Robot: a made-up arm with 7 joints.
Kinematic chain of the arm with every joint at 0, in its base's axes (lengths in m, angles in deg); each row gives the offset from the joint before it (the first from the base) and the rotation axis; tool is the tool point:
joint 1: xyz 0 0 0.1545 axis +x
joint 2: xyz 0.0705 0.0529 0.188 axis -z
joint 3: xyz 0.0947 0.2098 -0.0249 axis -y
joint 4: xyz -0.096 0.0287 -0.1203 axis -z
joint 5: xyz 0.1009 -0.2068 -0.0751 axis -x
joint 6: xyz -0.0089 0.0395 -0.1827 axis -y
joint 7: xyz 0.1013 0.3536 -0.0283 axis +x
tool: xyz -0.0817 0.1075 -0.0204
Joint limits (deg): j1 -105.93..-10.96 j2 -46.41..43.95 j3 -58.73..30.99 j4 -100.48..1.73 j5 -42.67..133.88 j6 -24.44..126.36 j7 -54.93..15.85
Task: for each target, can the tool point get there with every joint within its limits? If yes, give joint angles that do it. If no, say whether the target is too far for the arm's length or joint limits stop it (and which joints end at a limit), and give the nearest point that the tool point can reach.
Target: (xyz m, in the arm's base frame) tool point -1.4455 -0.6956 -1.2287
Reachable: no: too far | nearest point -0.4273 -0.2624 -0.3672 | short by 1.402 m
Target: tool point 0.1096 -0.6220 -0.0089
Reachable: yes | joints -95.97 -1.42 -18.84 -48.72 68.88 25.16 -19.54
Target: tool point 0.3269 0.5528 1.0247
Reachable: no: joint limits stop it (at a limit: joint 1, joint 2, joint 3, joint 5) | nearest point 0.3461 0.2726 0.6957 | short by 0.433 m
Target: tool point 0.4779 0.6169 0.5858
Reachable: no: joint limits stop it (at a limit: joint 1, joint 2, joint 3, joint 5) | nearest point 0.3717 0.5339 0.4737 | short by 0.175 m
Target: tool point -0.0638 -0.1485 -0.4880
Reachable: yes | joints -87.68 19.76 -30.07 -56.92 13.38 64.45 -15.09
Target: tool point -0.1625 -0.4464 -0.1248
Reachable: yes | joints -74.89 -20.55 -22.60 -5.99 41.40 -10.55 -48.36
